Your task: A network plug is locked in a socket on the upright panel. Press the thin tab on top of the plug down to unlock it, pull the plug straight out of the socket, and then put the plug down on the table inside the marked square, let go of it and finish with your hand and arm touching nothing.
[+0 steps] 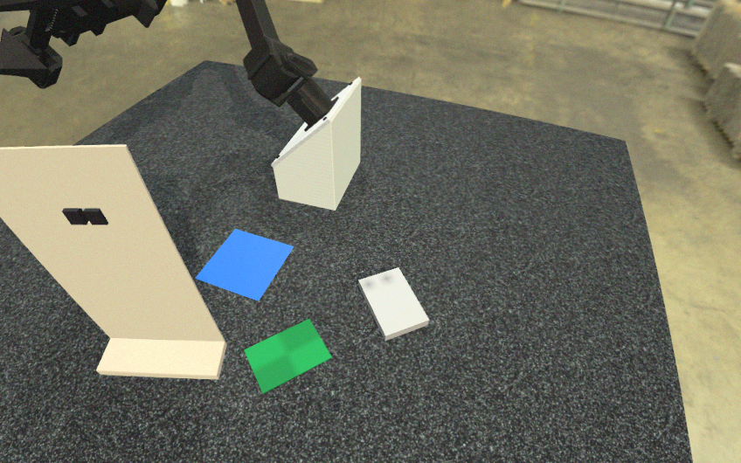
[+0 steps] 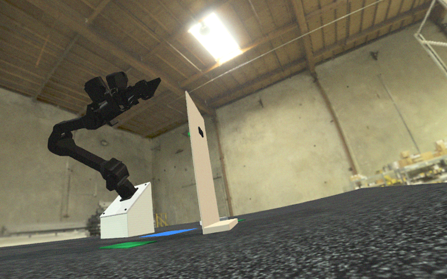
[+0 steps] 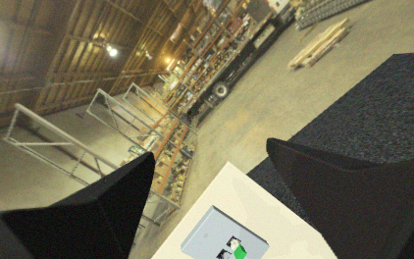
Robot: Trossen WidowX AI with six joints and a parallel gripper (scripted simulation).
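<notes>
The network plug is 5 cm ahead of my gripper tip, 10 cm to the left of it and 14 cm below it. The rest, counted from my gripper tip: panel (7 cm ahead, 11 cm to the left, 24 cm below); blue square (10 cm behind, 15 cm to the left, 39 cm below).
</notes>
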